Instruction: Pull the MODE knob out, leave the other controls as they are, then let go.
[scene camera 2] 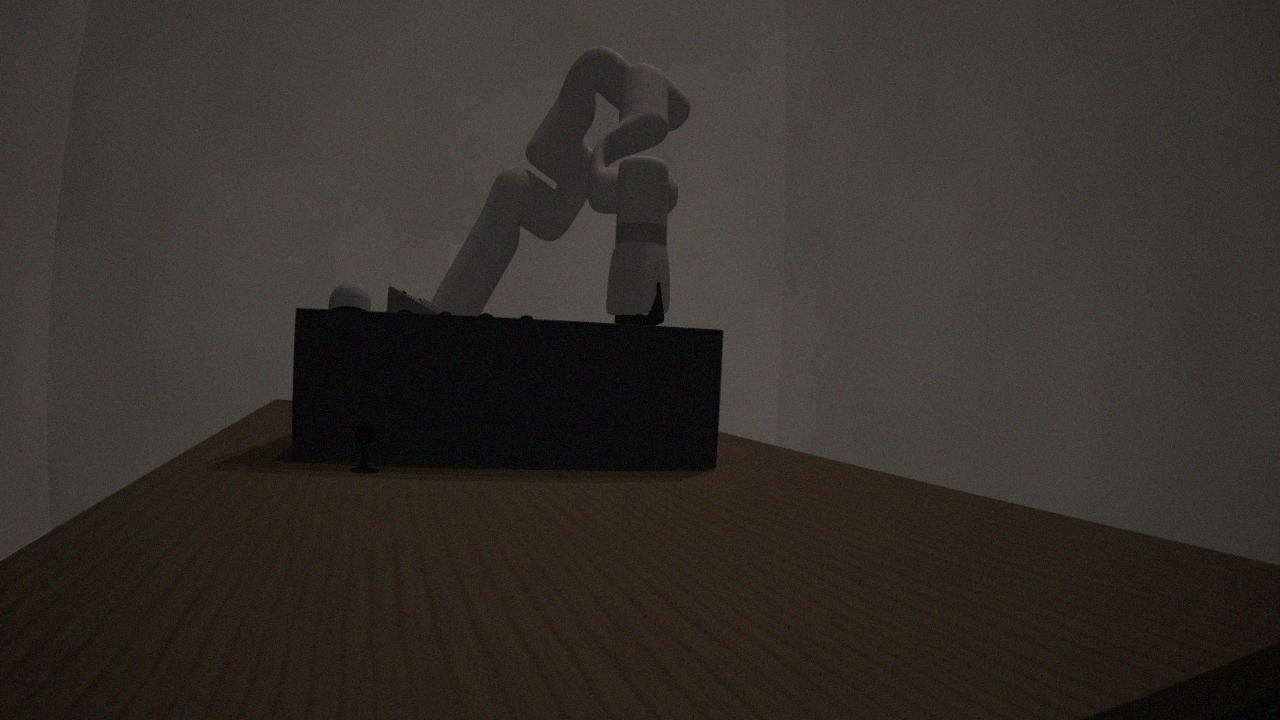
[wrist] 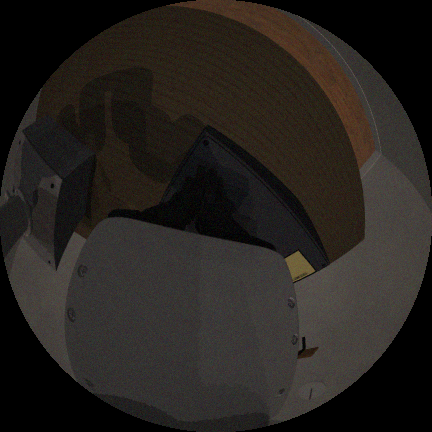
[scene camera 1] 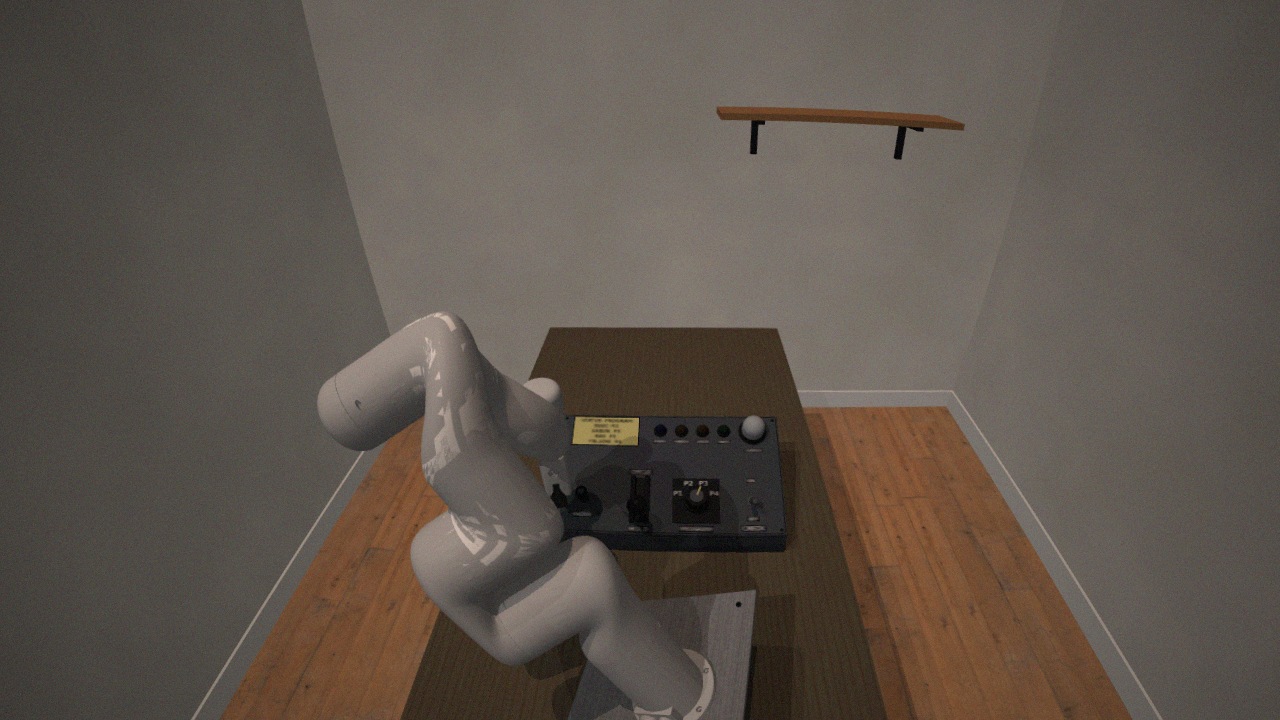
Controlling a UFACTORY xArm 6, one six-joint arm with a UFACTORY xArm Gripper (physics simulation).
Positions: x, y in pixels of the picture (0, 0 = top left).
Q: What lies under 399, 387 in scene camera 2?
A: A dark control panel.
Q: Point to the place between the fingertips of my gripper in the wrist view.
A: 202, 180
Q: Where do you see a dark control panel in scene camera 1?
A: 615, 457
